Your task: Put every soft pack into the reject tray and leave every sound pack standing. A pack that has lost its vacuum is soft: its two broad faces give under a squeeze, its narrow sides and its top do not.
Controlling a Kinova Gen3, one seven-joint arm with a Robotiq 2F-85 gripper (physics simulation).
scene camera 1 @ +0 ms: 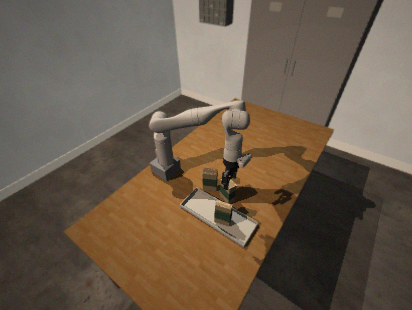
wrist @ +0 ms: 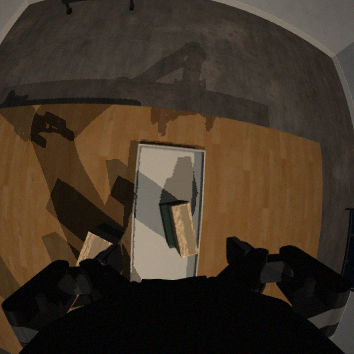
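Pixels of known places: gripper, fingertip midpoint: (scene camera 1: 229,183) (wrist: 173,253); arm's base, origin of the base link: (scene camera 1: 166,161).
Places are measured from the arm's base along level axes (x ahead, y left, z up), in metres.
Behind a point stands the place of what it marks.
A green and tan pack (scene camera 1: 223,213) {x 0.484, y -0.183, z 0.019 m} (wrist: 183,231) {x 0.474, y -0.162, z 0.061 m} stands in the reject tray (scene camera 1: 197,204) {x 0.306, y -0.140, z -0.079 m} (wrist: 156,159) {x 0.609, y -0.136, z -0.080 m}. A second pack (scene camera 1: 228,193) {x 0.452, y -0.056, z 0.013 m} stands on the table beside the tray; the pack top (wrist: 93,247) {x 0.455, y -0.025, z 0.058 m} at the left of the wrist view is partly hidden by a finger. A third pack (scene camera 1: 210,179) {x 0.321, y -0.015, z 0.014 m} stands nearer the robot base; a small tan patch low at the left of the wrist view may be part of it. My gripper (scene camera 1: 228,183) {x 0.483, y -0.129, z 0.185 m} (wrist: 173,253) {x 0.483, y -0.129, z 0.185 m} is open with nothing between its fingers. In the scene view it overlaps the top of the second pack; the exact gap is unclear.
The wooden table (scene camera 1: 150,235) {x 0.193, y -0.411, z -0.083 m} (wrist: 260,200) {x 0.499, y -0.401, z -0.082 m} carries the arm's base (scene camera 1: 165,168) {x 0.036, y -0.057, z 0.002 m} at its left edge. The two packs outside the tray stand close to each other, near its long side. Shadows of the arm fall across the table and floor.
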